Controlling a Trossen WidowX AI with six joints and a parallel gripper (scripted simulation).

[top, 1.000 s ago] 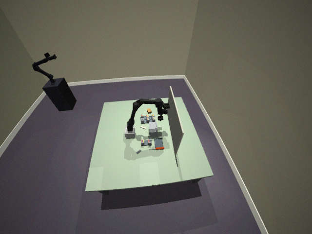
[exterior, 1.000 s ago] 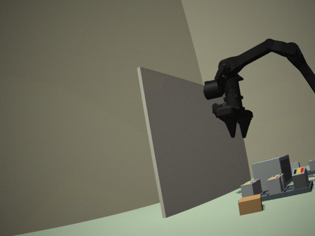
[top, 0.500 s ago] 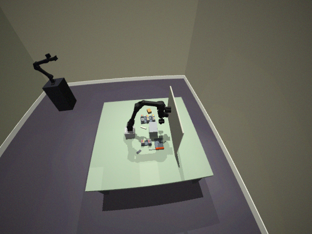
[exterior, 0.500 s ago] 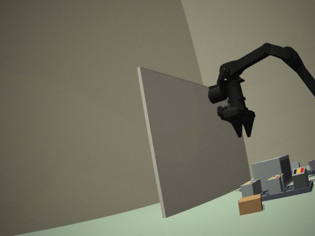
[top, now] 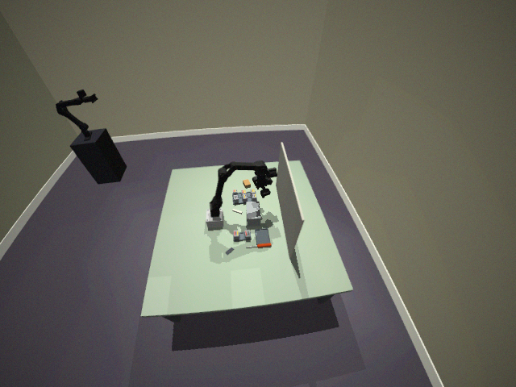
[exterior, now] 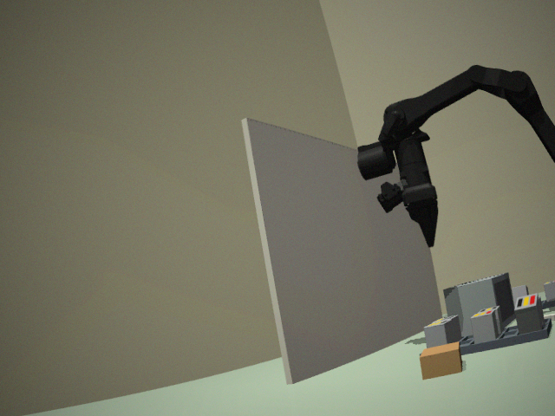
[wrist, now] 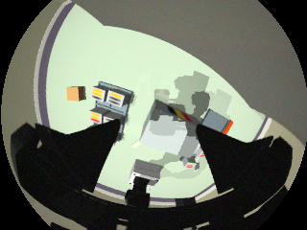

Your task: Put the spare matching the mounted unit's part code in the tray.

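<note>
Now: gripper tip 60 mm past the grey mounted unit, 70 mm to the left of it and 140 mm above it. From my gripper tip the other things lie so: tall grey panel (160 mm ahead, 90 mm to the right, 40 mm above).
</note>
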